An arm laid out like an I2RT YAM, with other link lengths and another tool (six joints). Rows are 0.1 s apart.
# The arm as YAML. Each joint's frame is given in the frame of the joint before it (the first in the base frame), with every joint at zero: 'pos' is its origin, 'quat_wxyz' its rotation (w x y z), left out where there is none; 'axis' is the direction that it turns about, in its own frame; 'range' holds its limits. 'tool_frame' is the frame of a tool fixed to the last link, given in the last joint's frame.
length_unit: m
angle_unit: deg
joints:
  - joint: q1
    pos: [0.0, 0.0, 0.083]
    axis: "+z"
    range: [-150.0, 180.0]
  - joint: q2
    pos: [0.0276, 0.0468, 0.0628]
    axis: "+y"
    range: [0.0, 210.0]
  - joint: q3
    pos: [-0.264, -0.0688, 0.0]
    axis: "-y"
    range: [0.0, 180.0]
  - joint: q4
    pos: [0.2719, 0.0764, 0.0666]
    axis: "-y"
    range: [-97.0, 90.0]
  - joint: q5
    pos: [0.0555, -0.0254, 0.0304]
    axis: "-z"
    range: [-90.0, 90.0]
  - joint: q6
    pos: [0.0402, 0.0, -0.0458]
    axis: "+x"
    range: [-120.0, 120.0]
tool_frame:
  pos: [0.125, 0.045, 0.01]
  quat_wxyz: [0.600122, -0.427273, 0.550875, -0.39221]
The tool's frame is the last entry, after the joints.
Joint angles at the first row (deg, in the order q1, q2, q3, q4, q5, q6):
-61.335, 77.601, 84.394, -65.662, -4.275, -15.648
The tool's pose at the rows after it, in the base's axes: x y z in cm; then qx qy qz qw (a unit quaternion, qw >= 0):
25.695 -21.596 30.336 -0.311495 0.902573 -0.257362 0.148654
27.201 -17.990 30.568 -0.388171 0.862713 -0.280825 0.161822
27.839 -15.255 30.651 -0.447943 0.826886 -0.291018 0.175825
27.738 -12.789 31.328 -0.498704 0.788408 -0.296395 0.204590
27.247 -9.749 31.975 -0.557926 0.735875 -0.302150 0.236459
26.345 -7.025 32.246 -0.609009 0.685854 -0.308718 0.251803
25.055 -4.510 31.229 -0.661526 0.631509 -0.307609 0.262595
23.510 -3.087 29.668 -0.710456 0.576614 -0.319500 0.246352
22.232 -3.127 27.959 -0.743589 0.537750 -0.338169 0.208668
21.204 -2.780 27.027 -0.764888 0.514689 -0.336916 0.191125
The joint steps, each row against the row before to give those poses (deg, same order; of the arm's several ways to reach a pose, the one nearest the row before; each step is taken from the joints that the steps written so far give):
7.112, -2.913, -3.442, 3.258, 1.687, -3.474
6.262, -4.174, -3.536, 3.035, 0.068, -3.864
3.739, -2.891, -2.378, 1.569, -1.405, -4.043
1.003, -3.157, -1.529, 0.286, -4.680, -4.762
1.126, -3.917, -1.959, -0.086, -5.730, -5.973
1.704, -3.795, -1.806, -0.744, -3.447, -5.452
1.000, -4.184, -3.975, -0.477, -3.950, -6.818
0.769, -4.495, -4.335, -0.007, -1.002, -8.036
0.017, -3.754, -3.897, 0.812, 1.753, -7.094
-0.058, -1.967, -1.630, -1.278, 0.323, -4.389

